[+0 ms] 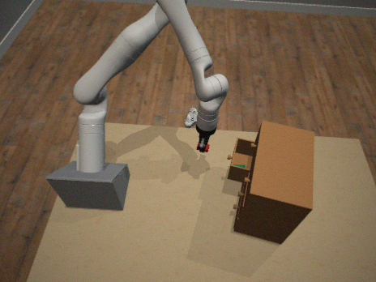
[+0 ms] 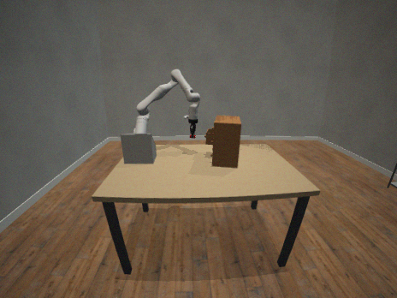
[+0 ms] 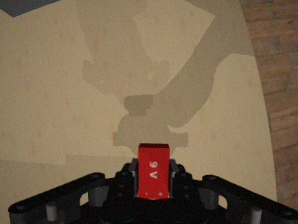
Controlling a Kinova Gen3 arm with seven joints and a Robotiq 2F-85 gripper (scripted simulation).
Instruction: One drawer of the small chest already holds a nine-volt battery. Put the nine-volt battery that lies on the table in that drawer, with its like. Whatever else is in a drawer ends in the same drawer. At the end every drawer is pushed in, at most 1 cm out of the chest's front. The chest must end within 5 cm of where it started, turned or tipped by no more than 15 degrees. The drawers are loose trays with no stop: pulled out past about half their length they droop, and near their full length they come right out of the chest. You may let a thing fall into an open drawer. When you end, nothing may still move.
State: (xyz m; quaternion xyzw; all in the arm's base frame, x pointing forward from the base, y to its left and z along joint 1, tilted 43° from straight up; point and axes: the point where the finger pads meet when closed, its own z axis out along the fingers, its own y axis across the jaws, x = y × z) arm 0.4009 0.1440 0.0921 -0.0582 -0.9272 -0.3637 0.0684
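The green nine-volt battery lies 160 mm ahead of my hand, 70 mm to the right of it and 30 mm below it. Round my hand: red nine-volt battery (10 mm below, 10 mm ahead).
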